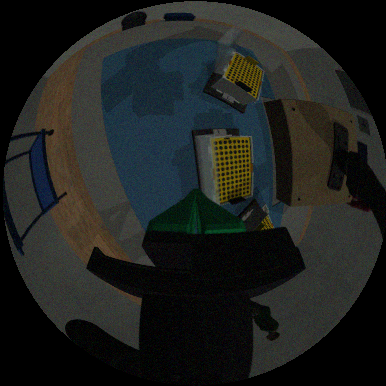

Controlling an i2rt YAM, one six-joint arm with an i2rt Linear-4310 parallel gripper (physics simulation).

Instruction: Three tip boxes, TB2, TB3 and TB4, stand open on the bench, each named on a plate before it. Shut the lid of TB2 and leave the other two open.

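Places are measured from the arm's base along level axes (x left, y back, z up), in millimetres.
Pixels of known places: gripper, between the fingertips: (195, 193); arm's base, origin of its link: (339, 157).
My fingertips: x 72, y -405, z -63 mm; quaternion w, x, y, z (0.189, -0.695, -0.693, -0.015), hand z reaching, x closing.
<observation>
For each thing: its top centre in the pictures, then the offset to it from my fingertips. "pt": a spot on its surface instead. Level surfaces: height alone.
- middle tip box, centre of its top: (239, 171) dx -4, dy +91, dz -55 mm
- second tip box, centre of its top: (250, 69) dx -220, dy +137, dz -55 mm
- clear lid, a spot on its surface: (227, 45) pt dx -194, dy +45, dz +12 mm
- third tip box, centre of its top: (265, 237) dx +186, dy +212, dz -55 mm
- blue mat, height of its surface: dz -130 mm
The middle tip box (233, 170) has a yellow rack full of holes, pale walls and a dark latch at its lower edge. No raised clear lid stands out over it; whether a clear lid lies flat on the rack is hard to tell. A second tip box (243, 77) sits turned at the upper right, with a clear lid (227, 45) standing up behind it. A third tip box (267, 223) shows in part at the lower right, partly hidden by my gripper. The name plates are not readable. My gripper (195, 193) is shut and empty, its green fingertips appearing beside the middle box's lower left corner.
The boxes are on a blue mat (145, 145). A large brown box (312, 150) with a dark handle stands to the right, close to the middle box. A wooden strip (56, 165) runs along the left, with a blue, dark-framed object (42, 170) beyond it.
</observation>
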